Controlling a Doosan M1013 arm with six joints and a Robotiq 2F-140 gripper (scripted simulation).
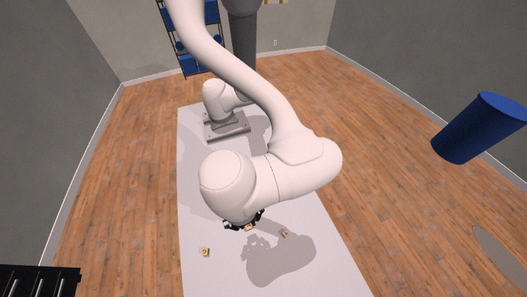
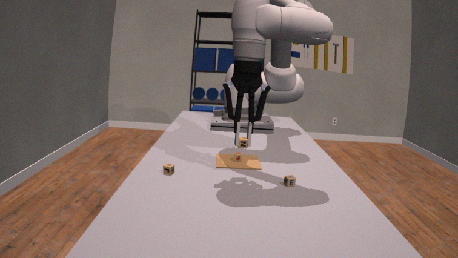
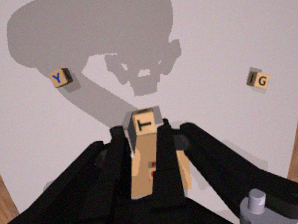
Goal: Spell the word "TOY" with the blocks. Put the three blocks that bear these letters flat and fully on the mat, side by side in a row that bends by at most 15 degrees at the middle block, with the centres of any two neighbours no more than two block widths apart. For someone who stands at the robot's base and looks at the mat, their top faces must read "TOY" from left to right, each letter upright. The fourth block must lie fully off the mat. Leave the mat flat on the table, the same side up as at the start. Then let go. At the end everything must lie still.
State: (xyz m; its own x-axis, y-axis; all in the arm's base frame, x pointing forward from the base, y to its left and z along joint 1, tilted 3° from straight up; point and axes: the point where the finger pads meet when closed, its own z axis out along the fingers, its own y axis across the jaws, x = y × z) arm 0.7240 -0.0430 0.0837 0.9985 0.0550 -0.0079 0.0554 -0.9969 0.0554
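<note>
The T block lies 30 mm below my hand. Also, from my hand: tan mat 130 mm behind, 120 mm below.
</note>
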